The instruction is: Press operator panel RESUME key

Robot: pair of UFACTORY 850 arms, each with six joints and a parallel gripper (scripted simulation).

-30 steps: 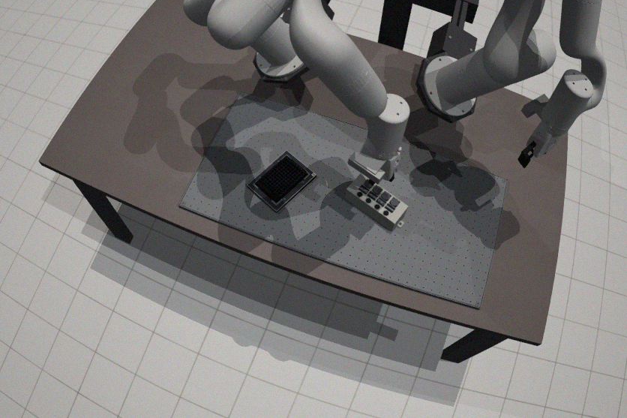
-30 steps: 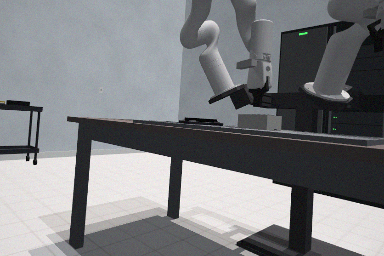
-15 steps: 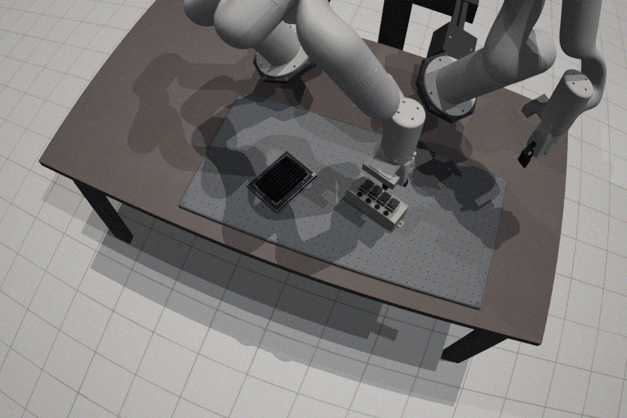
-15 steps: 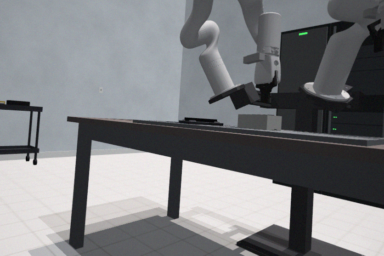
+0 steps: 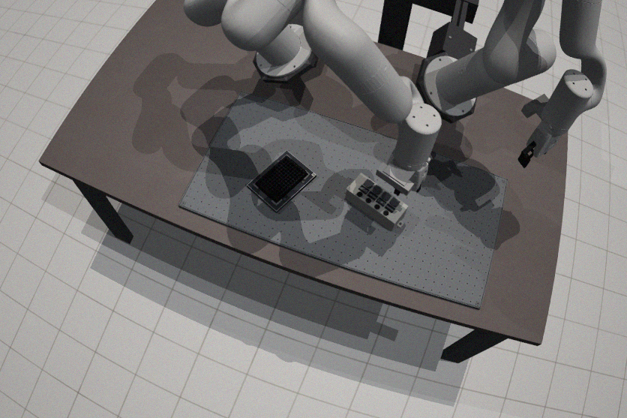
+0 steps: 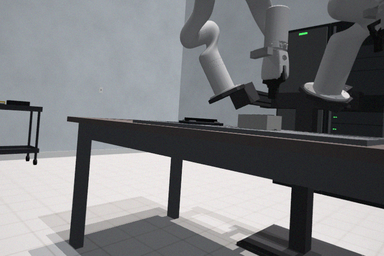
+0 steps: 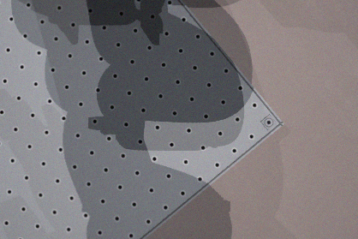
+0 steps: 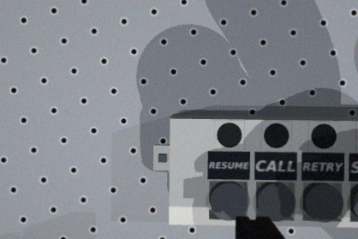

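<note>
Right now my right hand is 10 cm above the pale operator panel, 4 cm to the left of it and 2 cm past it.
</note>
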